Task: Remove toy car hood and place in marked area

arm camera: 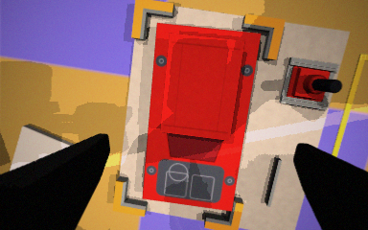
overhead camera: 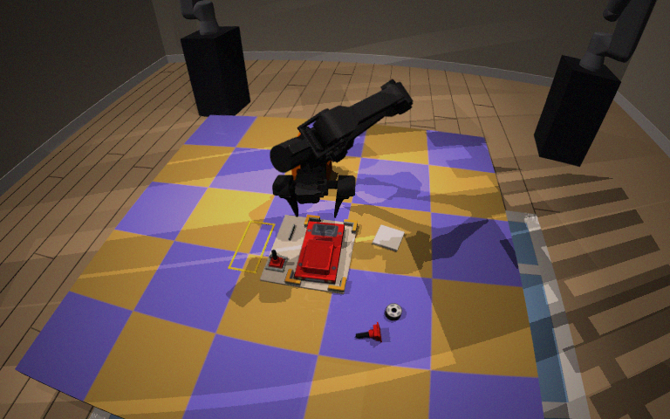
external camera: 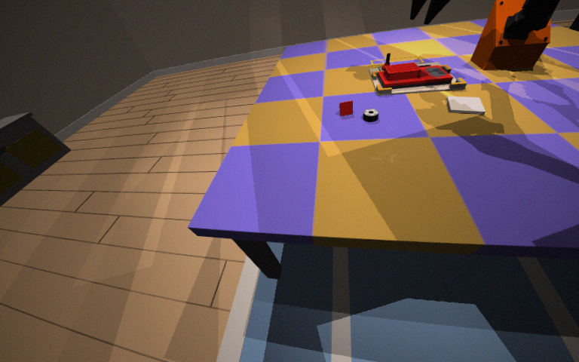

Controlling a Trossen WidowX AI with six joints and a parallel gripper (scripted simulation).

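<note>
My gripper tip is now 130 mm above the hood, 20 mm short of it and 10 mm to the right of it. Round my gripper tip: wheel: 230 mm to the left, 160 mm below, 100 mm ahead; then white tile: 170 mm to the left, 160 mm below, 130 mm behind.
</note>
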